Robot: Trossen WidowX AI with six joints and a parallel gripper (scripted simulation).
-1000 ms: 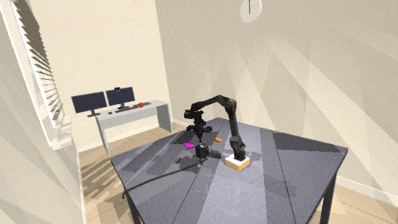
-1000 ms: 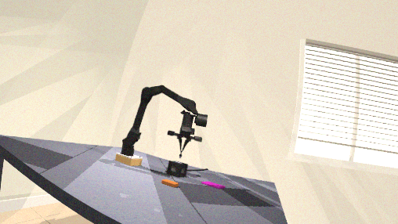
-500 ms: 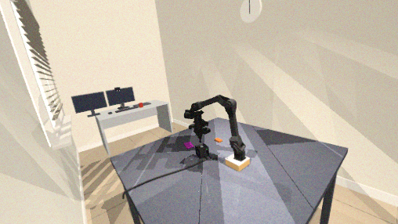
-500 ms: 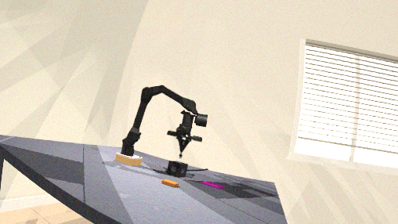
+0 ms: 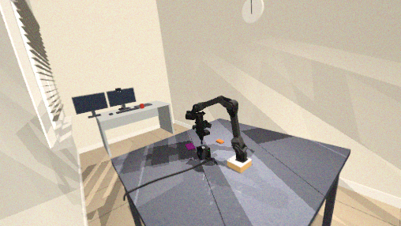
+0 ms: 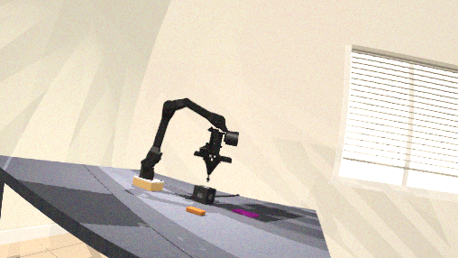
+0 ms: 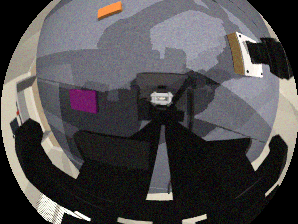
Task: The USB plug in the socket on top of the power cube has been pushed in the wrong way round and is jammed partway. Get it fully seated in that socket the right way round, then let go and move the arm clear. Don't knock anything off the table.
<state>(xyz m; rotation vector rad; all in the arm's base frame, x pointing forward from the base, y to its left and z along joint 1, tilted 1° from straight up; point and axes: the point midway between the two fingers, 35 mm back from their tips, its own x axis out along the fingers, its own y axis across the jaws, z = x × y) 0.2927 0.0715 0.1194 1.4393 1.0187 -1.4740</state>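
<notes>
Right now my gripper tip is 2 cm above the USB plug. Round my gripper tip: orange block (26 cm to the right, 13 cm below, 5 cm ahead); then magenta block (21 cm ahead, 13 cm below, 4 cm to the right).
</notes>
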